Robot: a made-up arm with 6 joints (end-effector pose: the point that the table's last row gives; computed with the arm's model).
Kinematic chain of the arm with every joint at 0, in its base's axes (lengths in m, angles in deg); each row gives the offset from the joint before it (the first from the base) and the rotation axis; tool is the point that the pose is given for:
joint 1: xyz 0 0 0.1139 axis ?
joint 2: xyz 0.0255 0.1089 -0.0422 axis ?
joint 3: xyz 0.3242 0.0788 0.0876 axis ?
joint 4: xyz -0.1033 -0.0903 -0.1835 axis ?
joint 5: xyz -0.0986 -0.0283 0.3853 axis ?
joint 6: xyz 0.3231 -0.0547 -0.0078 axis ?
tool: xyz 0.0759 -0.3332 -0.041
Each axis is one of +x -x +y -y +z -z.
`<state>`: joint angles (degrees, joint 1 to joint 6).
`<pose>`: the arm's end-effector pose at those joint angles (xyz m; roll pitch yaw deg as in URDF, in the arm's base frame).
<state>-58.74 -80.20 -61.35 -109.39 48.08 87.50</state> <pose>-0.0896 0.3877 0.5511 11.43 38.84 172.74</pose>
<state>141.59 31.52 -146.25 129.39 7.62 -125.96</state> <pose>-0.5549 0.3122 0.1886 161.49 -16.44 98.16</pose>
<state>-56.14 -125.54 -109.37 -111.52 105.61 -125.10</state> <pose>0.5659 -0.0848 0.2400 -24.04 64.71 125.24</pose>
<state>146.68 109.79 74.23 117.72 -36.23 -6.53</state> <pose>0.4574 0.4995 0.0566 171.49 13.09 -38.96</pose>
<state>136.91 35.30 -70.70 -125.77 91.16 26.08</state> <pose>0.3764 0.6068 0.3702 -68.72 1.37 27.66</pose>
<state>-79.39 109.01 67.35 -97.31 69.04 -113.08</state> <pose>-0.1749 0.0682 0.6309 -162.29 15.15 -179.10</pose>
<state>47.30 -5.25 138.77 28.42 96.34 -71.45</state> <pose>-0.3595 0.1941 -0.6050 55.45 -17.41 162.42</pose>
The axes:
joint 1: +y
joint 2: +z
joint 3: +x
joint 4: +z
joint 5: -y
joint 6: +y

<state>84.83 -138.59 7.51 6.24 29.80 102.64</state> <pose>0.1964 0.1504 0.7239 -45.98 -1.77 -161.84</pose>
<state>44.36 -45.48 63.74 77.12 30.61 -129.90</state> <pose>0.3040 -0.5878 0.0662 145.12 1.65 -159.81</pose>
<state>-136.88 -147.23 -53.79 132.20 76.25 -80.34</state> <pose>-0.1040 -0.7321 -0.1677 -156.58 72.93 -115.21</pose>
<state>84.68 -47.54 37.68 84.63 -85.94 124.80</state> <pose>-0.1131 -0.4154 -0.2741 103.58 -50.36 -107.40</pose>
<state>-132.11 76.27 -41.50 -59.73 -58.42 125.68</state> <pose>-0.2593 -0.0682 0.0789 6.15 13.93 -19.50</pose>
